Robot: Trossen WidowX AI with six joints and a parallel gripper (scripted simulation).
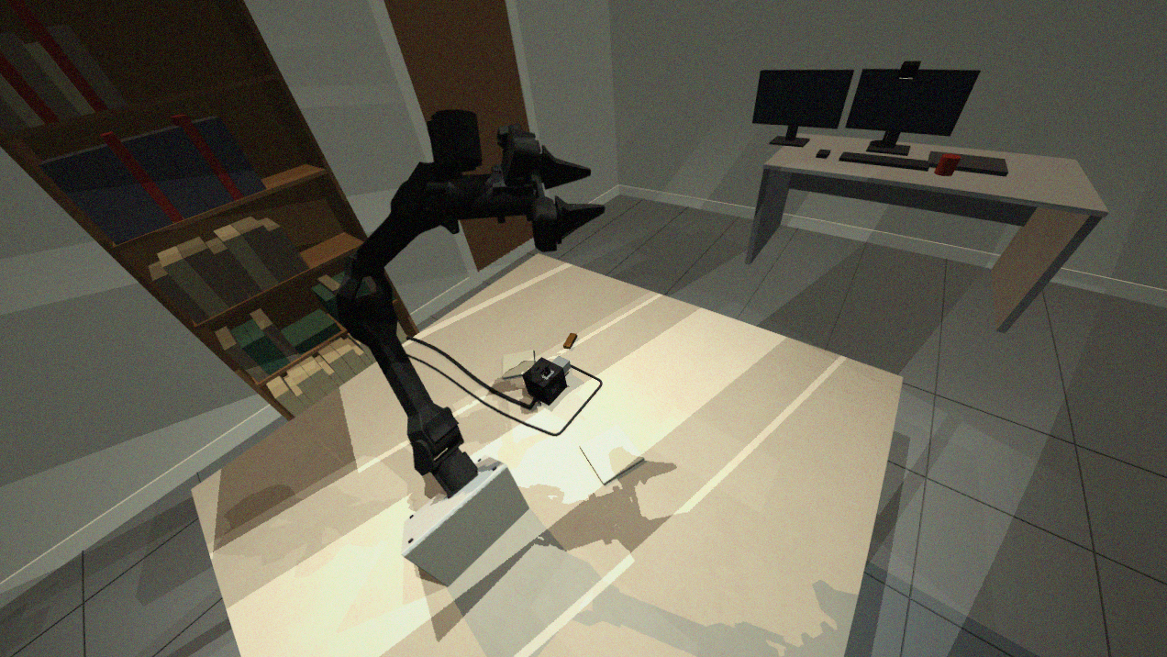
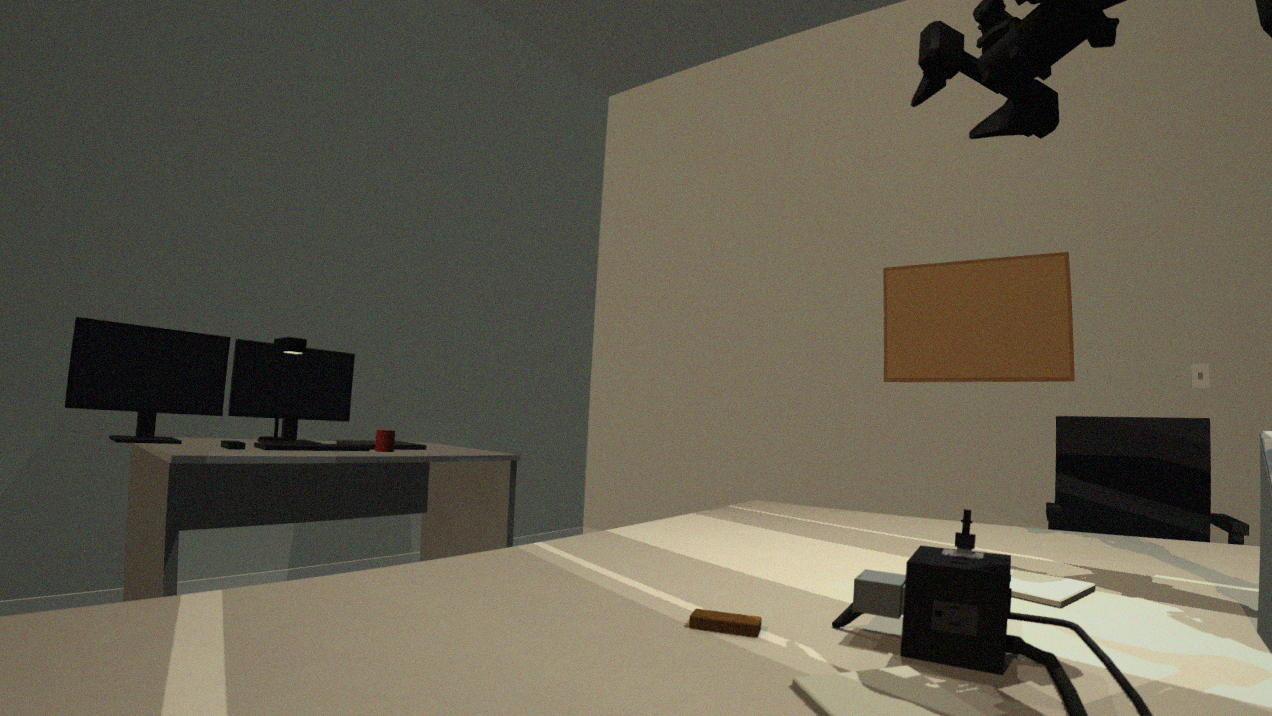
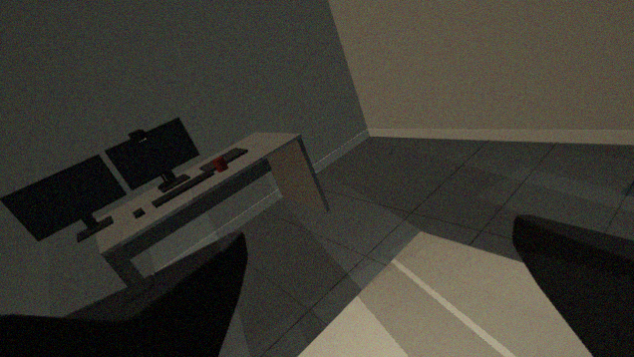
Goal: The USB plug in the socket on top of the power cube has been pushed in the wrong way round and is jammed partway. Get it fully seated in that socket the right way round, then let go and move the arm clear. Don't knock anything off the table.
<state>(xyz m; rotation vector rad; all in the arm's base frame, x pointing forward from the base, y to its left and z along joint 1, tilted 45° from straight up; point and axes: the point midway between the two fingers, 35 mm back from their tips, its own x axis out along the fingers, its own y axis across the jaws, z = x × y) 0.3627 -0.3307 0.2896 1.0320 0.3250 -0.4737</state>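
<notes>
The dark usb plug lies 470 mm below my gripper tip, 170 mm to the left of it and 70 mm behind it. The rest, counted from my gripper tip: pale flat pad 560 mm below, 80 mm behind, 60 mm to the right; brown block 560 mm below, 290 mm to the left, 90 mm ahead.
</notes>
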